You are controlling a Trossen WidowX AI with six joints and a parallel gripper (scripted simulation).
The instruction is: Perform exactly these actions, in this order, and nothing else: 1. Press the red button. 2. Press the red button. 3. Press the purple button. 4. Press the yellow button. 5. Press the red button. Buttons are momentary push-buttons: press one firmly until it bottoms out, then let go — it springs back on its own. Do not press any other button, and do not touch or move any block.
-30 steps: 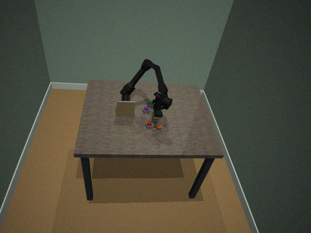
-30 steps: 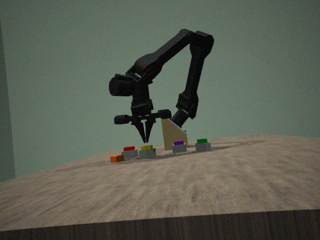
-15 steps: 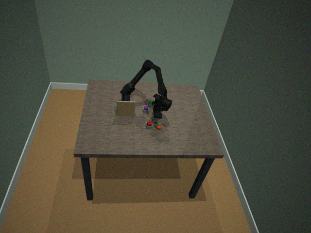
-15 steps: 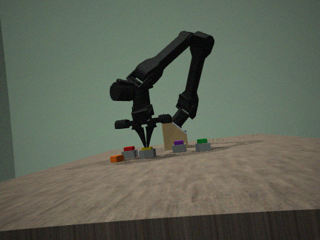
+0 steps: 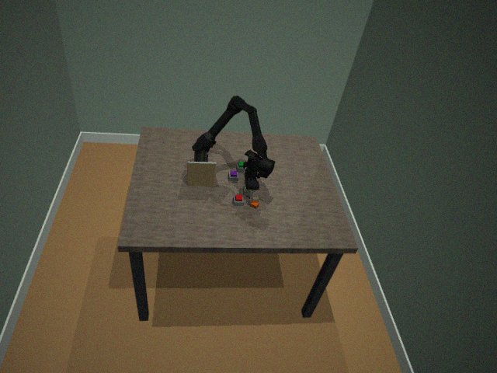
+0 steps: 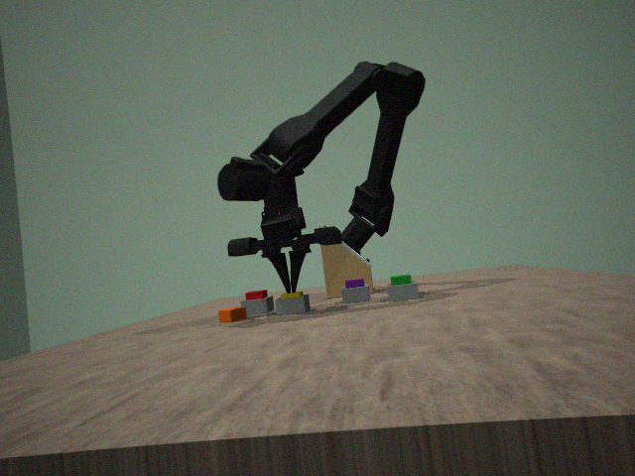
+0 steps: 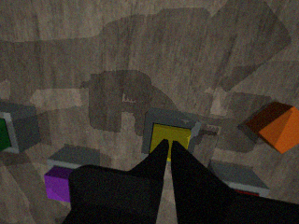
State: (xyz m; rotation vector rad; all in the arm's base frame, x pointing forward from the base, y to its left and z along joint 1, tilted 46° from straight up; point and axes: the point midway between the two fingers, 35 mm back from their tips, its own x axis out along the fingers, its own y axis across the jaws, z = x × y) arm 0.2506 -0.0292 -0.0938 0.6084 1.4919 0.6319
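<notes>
Right now the yellow button is 10 mm below my gripper tip. The rest, counted from my gripper tip: red button: 60 mm behind, 80 mm to the right; then purple button: 70 mm behind, 100 mm to the left; then orange block: 20 mm ahead, 100 mm to the right, 20 mm below.
</notes>
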